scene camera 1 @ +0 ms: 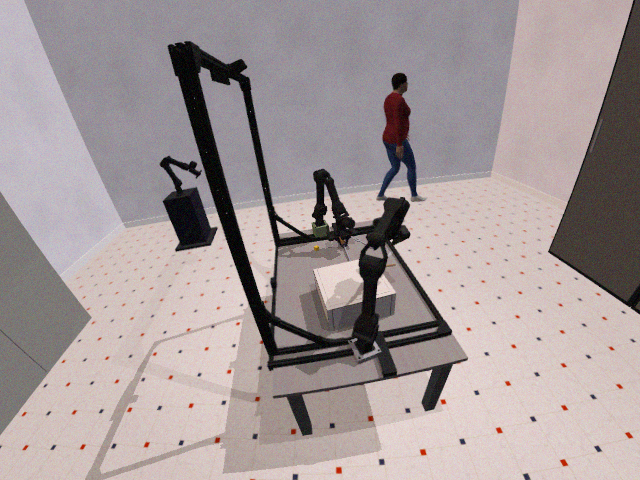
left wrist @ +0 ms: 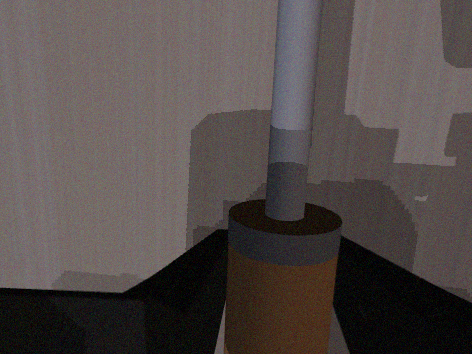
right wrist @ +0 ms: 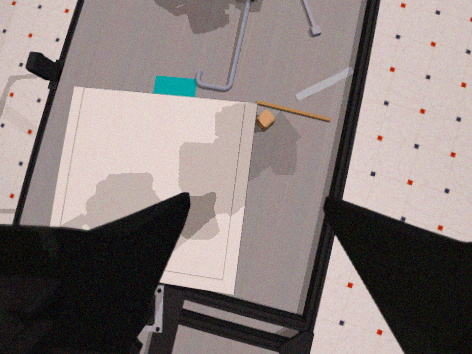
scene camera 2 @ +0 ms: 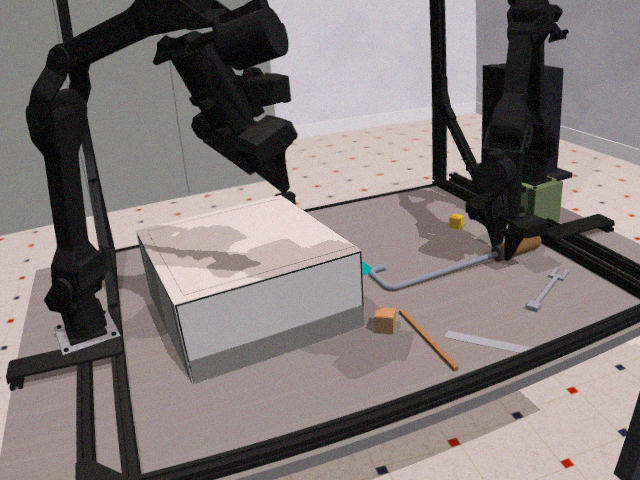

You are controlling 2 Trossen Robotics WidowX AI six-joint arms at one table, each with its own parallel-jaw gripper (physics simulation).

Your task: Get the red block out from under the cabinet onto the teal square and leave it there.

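Pixels of known places: left gripper, between the fingertips: (scene camera 1: 343, 246) (left wrist: 277, 245) (scene camera 2: 501, 257); right gripper, between the fingertips: (right wrist: 256, 200) (scene camera 2: 268, 181); left arm's base, origin of its link: (scene camera 1: 320, 223) (scene camera 2: 532, 179); right arm's base, origin of its link: (scene camera 1: 364, 346) (scene camera 2: 85, 330).
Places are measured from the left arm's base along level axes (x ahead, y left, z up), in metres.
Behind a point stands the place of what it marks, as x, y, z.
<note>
The white cabinet (scene camera 1: 343, 281) @[0.678, -0.072, 0.037] (scene camera 2: 273, 320) @[0.701, 0.117, -0.034] (right wrist: 145, 130) @[0.601, -0.047, 0.037] stands on the table. The red block does not show in any view. The teal square (scene camera 2: 366, 268) @[0.434, -0.037, -0.098] (right wrist: 175, 86) @[0.447, -0.071, -0.098] shows partly past the cabinet's edge. My left gripper (scene camera 2: 503, 252) @[0.202, 0.098, -0.094] (left wrist: 277, 245) @[0.202, 0.098, -0.094] is shut on the orange handle (scene camera 2: 527, 244) @[0.151, 0.119, -0.073] (left wrist: 280, 307) @[0.198, 0.098, -0.066] of a hook tool. Its grey bent rod (scene camera 2: 439, 272) @[0.352, 0.081, -0.084] (left wrist: 295, 75) @[0.254, 0.091, -0.078] (right wrist: 239, 45) @[0.348, 0.080, -0.084] reaches toward the cabinet, its hooked end beside the teal square in the right wrist view. My right gripper (scene camera 2: 287, 196) (right wrist: 256, 200) @[0.685, 0.122, 0.176] is open and empty, above the cabinet's level.
An orange block (scene camera 2: 384, 321) @[0.537, 0.164, -0.075] (right wrist: 265, 120) @[0.532, 0.151, -0.068] and a thin orange stick (scene camera 2: 429, 341) @[0.499, 0.228, -0.092] (right wrist: 295, 111) @[0.497, 0.220, -0.091] lie beside the cabinet. A pale flat strip (scene camera 2: 485, 342) @[0.429, 0.279, -0.097] (right wrist: 324, 85) @[0.426, 0.287, -0.097] and a forked grey tool (scene camera 2: 546, 291) @[0.237, 0.242, -0.094] lie farther off. A yellow cube (scene camera 1: 316, 248) @[0.174, -0.081, -0.080] (scene camera 2: 455, 221) @[0.172, -0.070, -0.080] and green box (scene camera 1: 320, 230) @[0.050, -0.013, -0.024] (scene camera 2: 549, 201) @[-0.003, 0.050, -0.038] stand near the left arm.
</note>
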